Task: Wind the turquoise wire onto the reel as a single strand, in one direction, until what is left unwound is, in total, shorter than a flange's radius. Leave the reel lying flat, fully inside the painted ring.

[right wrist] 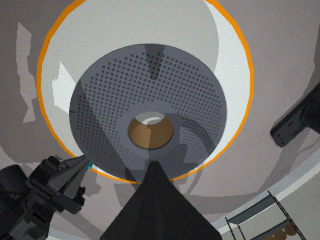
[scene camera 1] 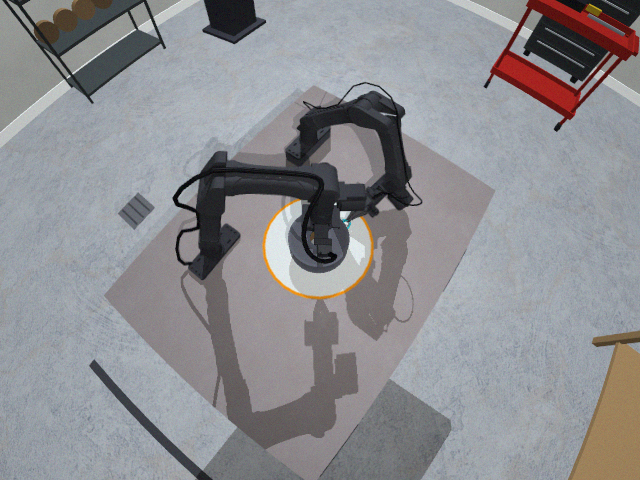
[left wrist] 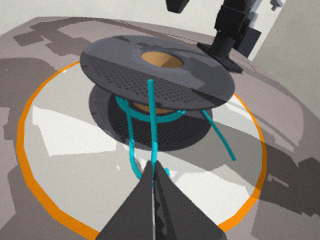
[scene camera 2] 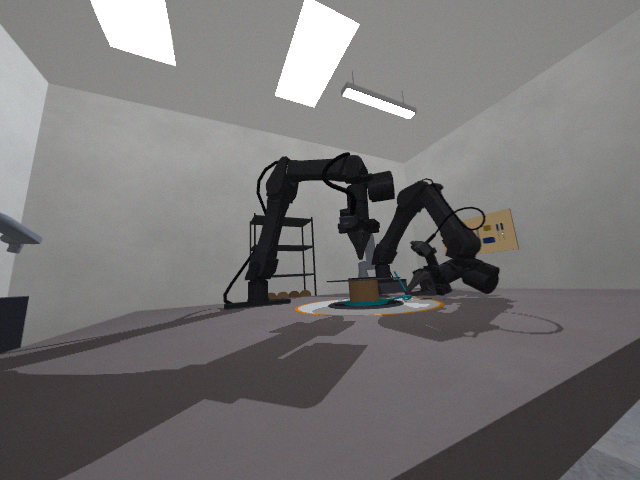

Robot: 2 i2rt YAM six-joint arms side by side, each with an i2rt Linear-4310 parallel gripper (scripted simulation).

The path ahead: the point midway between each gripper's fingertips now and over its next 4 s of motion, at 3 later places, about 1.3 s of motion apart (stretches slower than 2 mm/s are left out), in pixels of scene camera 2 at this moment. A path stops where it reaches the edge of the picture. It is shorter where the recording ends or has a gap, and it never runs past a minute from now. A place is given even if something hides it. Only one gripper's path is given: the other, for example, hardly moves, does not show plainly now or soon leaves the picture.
My left gripper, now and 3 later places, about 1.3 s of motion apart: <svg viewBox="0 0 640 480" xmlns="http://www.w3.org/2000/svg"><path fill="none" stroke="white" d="M405 293L394 292L388 291L379 294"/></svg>
